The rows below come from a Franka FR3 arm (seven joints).
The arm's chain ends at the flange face. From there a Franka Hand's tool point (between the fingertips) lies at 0.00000 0.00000 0.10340 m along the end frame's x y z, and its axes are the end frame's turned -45 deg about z.
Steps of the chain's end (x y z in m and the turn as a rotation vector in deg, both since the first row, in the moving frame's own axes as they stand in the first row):
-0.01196, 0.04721, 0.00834, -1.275, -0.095, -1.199
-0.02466, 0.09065, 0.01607, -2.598, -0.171, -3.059
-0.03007, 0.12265, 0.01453, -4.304, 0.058, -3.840
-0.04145, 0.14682, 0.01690, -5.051, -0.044, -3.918
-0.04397, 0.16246, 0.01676, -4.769, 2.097, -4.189
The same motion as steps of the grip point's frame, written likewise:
-0.04357, 0.02645, 0.00831, -0.834, -0.969, -1.199
-0.08498, 0.04985, 0.01596, -1.716, -1.958, -3.059
-0.11321, 0.07120, 0.01424, -3.084, -3.002, -3.840
-0.13940, 0.08111, 0.01650, -3.540, -3.603, -3.918
-0.14905, 0.09265, 0.01633, -4.855, -1.889, -4.189

